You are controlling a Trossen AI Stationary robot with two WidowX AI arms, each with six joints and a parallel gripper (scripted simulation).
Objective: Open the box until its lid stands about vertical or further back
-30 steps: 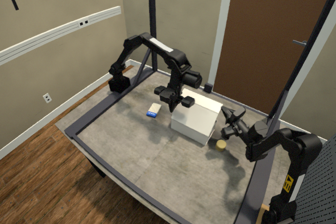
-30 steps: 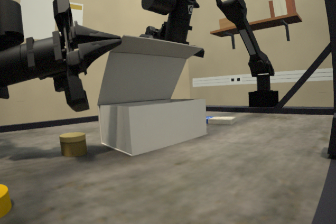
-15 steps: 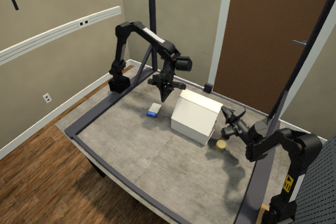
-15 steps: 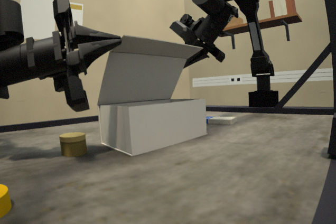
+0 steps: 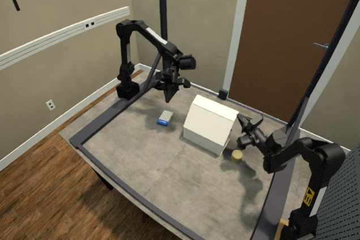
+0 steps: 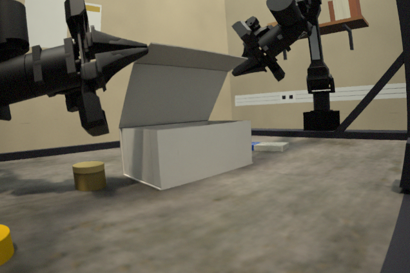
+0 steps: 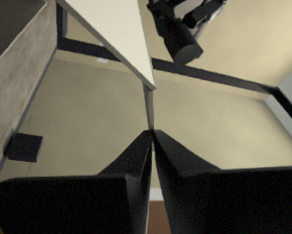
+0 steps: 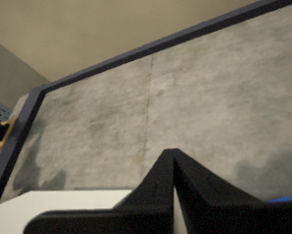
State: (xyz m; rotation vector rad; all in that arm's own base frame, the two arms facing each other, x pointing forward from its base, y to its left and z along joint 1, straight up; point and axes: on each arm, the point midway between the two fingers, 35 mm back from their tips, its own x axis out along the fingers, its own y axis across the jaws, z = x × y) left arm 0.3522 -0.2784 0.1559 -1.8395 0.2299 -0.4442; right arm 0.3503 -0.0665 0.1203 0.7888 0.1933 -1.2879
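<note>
The flap is 110 mm behind my right hand, 180 mm to the left of it and 20 mm below it. From my right hand the other things lie so: box: 80 mm behind, 180 mm to the left, 90 mm below.
The flap lies 13 cm to the right of my left hand and 3 cm ahead of it. The rest, counted from my left hand: box (12 cm to the right, 7 cm below, 6 cm ahead).
</note>
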